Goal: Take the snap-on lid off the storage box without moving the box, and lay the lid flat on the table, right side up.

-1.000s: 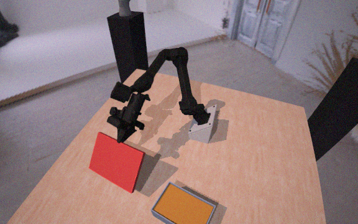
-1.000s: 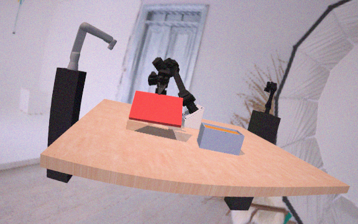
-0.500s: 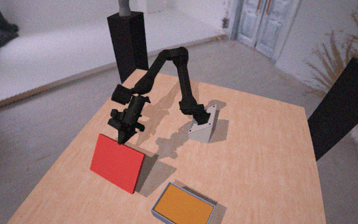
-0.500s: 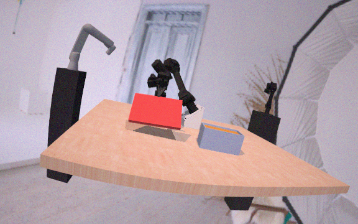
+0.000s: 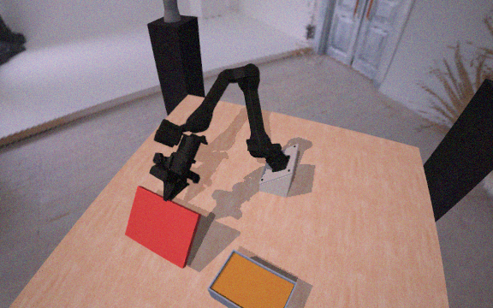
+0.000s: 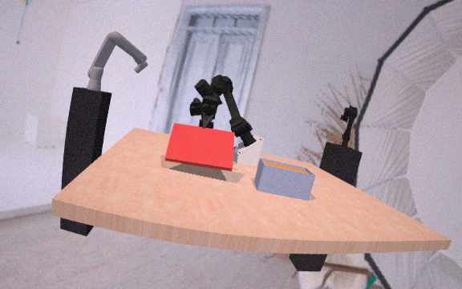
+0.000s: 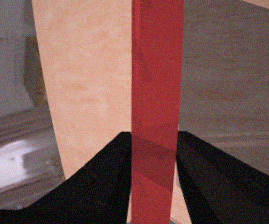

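The red lid lies 6 cm ahead of my gripper tip and 5 cm below it. The rest, counted from my gripper tip: grey-blue storage box: 11 cm ahead, 33 cm to the left, 10 cm below.
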